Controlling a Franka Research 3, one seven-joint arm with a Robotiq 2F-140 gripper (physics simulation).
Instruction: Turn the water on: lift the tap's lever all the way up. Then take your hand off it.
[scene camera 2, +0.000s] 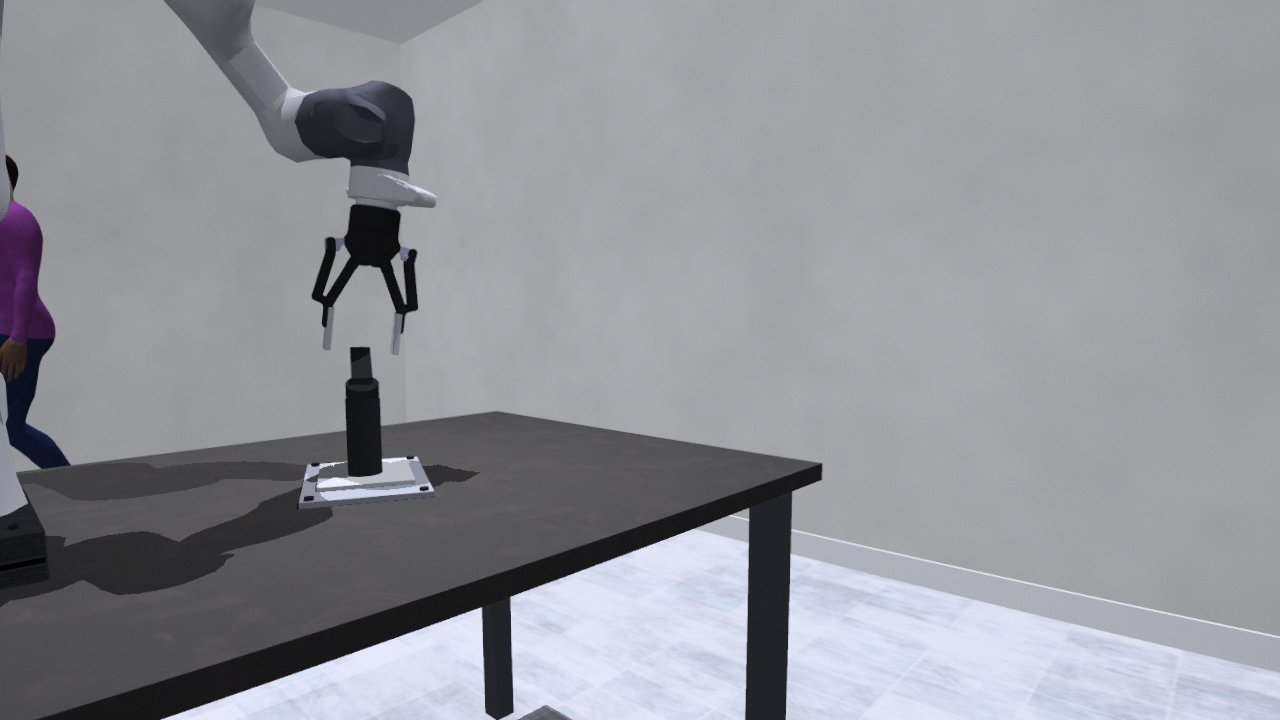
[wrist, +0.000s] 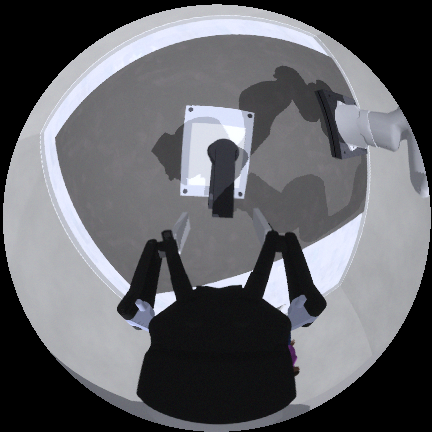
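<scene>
The tap (scene camera 2: 363, 438) (wrist: 222, 150) is a dark upright cylinder on a white base plate (scene camera 2: 375, 491) (wrist: 186, 155). Its dark lever (scene camera 2: 359, 362) (wrist: 223, 187) rises above the tap's top in the scene view and reaches from the round top toward the gripper in the wrist view. My gripper (scene camera 2: 361, 350) (wrist: 220, 218) is open and empty, pointing down over the tap. Its two fingertips stand apart, one to each side of the lever's end as seen in both views, with no contact visible. The lever's exact angle is hard to tell.
The plate lies on a dark table (scene camera 2: 572, 501) (wrist: 110, 140). The robot's base (scene camera 2: 22, 537) (wrist: 327, 120) stands at the table's left in the scene view and at the right in the wrist view. A person in purple (scene camera 2: 19, 268) stands behind the table at the far left.
</scene>
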